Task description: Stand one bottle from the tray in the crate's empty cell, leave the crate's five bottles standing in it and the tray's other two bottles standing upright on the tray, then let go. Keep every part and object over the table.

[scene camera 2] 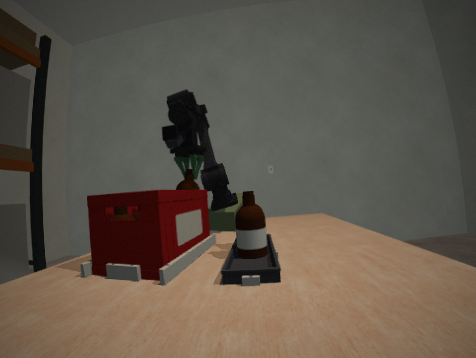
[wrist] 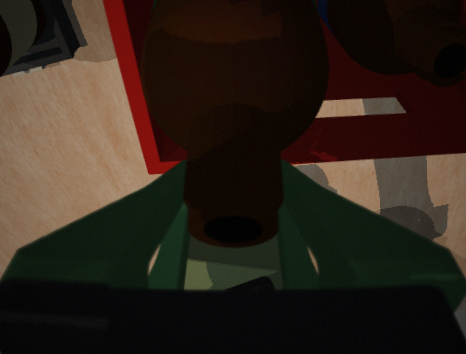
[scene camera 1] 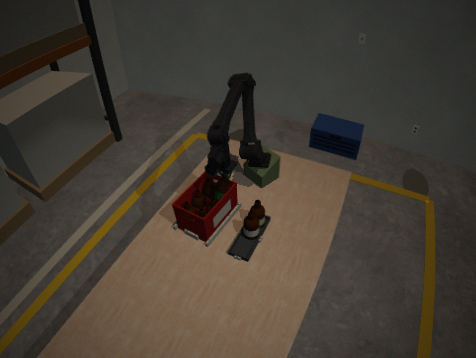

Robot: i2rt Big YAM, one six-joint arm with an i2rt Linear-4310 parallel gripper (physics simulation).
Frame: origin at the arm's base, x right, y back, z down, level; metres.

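Seen in the pictures: gripper, fingertip midpoint: (scene camera 2: 191,179) (wrist: 233,175) (scene camera 1: 226,177); arm's base at its link origin: (scene camera 2: 224,203) (scene camera 1: 260,160).
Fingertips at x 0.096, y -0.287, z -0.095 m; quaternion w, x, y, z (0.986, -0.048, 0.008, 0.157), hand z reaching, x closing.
Observation:
Pixels of each thing's top centre, then the offset from my fingertips to it. Level surfaces: height alone.
- brown bottle at its top centre: (wrist: 244,187) (scene camera 2: 186,168) (scene camera 1: 222,175) dx +0.009, dy -0.023, dz -0.033 m
- red crate at its top centre: (scene camera 2: 157,192) (scene camera 1: 204,193) dx +0.077, dy -0.094, dz +0.035 m
- black tray at its top centre: (scene camera 2: 252,247) (scene camera 1: 250,233) dx -0.161, dy -0.154, dz +0.184 m
- table at its surface level: dz +0.210 m
My gripper (scene camera 1: 226,173) (scene camera 2: 189,171) (wrist: 233,175) is shut on the neck of a brown bottle (scene camera 1: 224,185) (scene camera 2: 188,185) (wrist: 235,90). This bottle is roughly upright at the crate's far corner on the tray's side, its shoulder above the rim in scene camera 2; its base is hidden. The red crate (scene camera 1: 192,224) (scene camera 2: 127,245) (wrist: 131,100) holds several other brown bottles (scene camera 1: 198,200) (wrist: 440,30), partly hidden by its walls. Beside it, the black tray (scene camera 1: 241,249) (scene camera 2: 250,275) bears two upright bottles, a near one (scene camera 1: 251,227) (scene camera 2: 251,222) and a far one (scene camera 1: 259,212).
Grey rails (scene camera 1: 223,226) (scene camera 2: 187,260) run beside the crate's foot. The green base block (scene camera 1: 262,174) (scene camera 2: 222,220) of the arm stands behind the crate and tray. A blue box (scene camera 1: 336,136) lies on the floor beyond the table (scene camera 1: 200,300) (scene camera 2: 325,310).

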